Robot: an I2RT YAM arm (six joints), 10 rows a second.
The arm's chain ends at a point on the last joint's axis. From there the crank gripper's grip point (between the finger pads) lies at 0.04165 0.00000 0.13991 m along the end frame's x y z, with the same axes.
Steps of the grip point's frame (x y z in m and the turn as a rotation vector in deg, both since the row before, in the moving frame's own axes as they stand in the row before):
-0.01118, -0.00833, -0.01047, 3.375, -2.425, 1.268
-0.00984, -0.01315, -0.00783, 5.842, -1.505, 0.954
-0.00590, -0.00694, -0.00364, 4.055, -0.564, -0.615
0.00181, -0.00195, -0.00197, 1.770, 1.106, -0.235
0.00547, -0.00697, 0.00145, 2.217, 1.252, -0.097
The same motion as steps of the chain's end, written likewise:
-0.00531, -0.00090, -0.01189, 3.375, -2.425, 1.268
-0.00627, 0.00048, -0.00818, 5.842, -1.505, 0.954
-0.00447, 0.00341, -0.00368, 4.055, -0.564, -0.615
-0.00087, 0.00254, -0.00107, 1.770, 1.106, -0.235
0.00243, -0.00150, 0.00250, 2.217, 1.252, -0.097

